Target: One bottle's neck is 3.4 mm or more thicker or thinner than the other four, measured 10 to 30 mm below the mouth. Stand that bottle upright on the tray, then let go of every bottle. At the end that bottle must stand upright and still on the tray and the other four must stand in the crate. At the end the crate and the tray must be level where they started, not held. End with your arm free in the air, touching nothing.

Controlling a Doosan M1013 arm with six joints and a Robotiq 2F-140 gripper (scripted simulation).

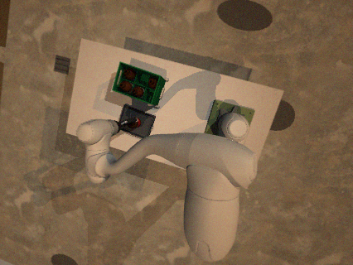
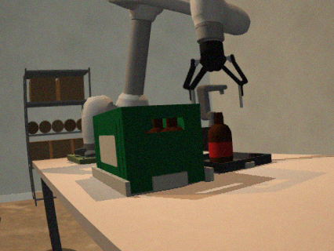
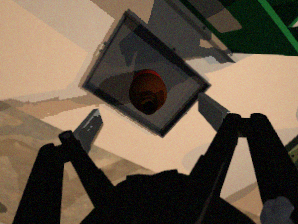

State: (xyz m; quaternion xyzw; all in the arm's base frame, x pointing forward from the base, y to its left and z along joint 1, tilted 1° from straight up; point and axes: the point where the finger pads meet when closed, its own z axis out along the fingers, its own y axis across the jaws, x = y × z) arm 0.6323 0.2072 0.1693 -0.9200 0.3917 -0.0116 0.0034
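Right now the brown bottle is 90 mm below my hand. The rest, counted from my hand: green crate: 270 mm to the right, 100 mm below, 20 mm ahead; dark tray: 170 mm below.
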